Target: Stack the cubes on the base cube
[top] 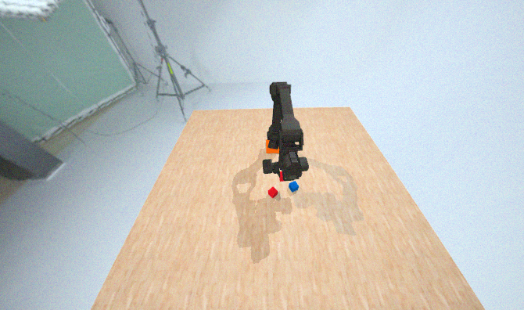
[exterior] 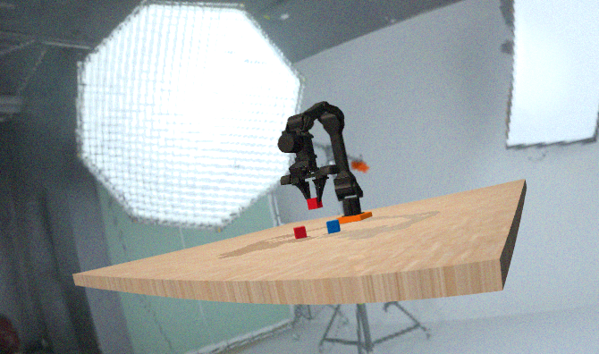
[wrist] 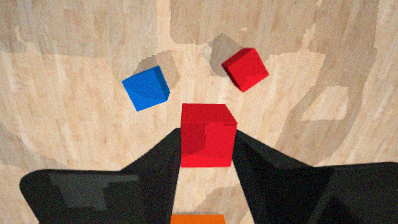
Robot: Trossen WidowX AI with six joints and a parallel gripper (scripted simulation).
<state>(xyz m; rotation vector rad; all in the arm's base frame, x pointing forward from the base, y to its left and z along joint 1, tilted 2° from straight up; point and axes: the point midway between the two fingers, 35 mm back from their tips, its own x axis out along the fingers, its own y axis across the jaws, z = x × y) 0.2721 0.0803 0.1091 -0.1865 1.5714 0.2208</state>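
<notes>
The blue cube lies 60 mm to the left of my gripper tip and 80 mm below it.
</notes>
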